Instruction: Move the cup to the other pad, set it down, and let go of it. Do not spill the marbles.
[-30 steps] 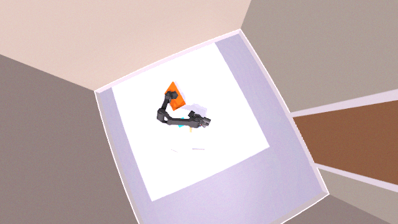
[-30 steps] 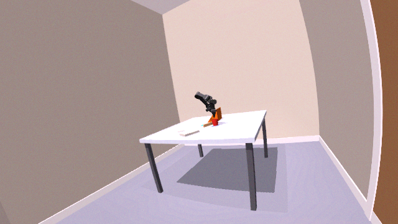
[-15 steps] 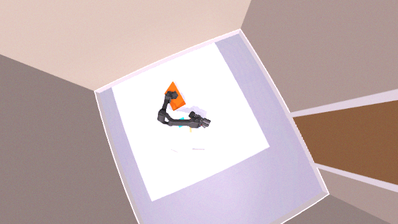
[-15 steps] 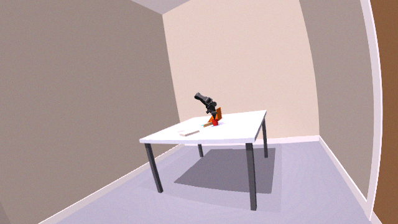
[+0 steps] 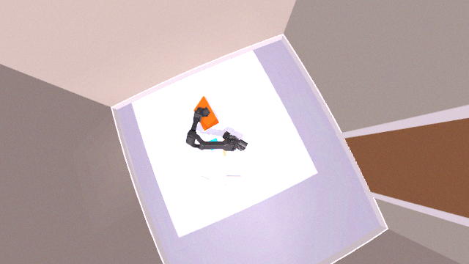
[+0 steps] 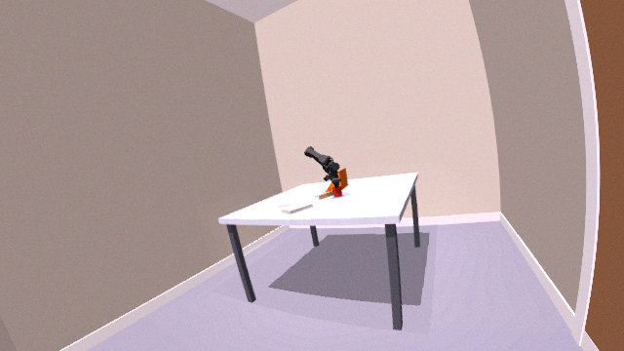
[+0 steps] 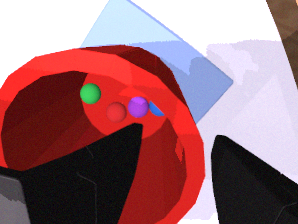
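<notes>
The red cup lies 3 cm ahead of my gripper tip, 1 cm to the left of it and 1 cm below it. The rest, counted from my gripper tip: pale blue pad (5 cm below, 2 cm ahead, 1 cm to the left); then wooden bar (8 cm to the right, 4 cm below, 3 cm behind); then flat white block (31 cm ahead, 21 cm to the right, 3 cm below).
</notes>
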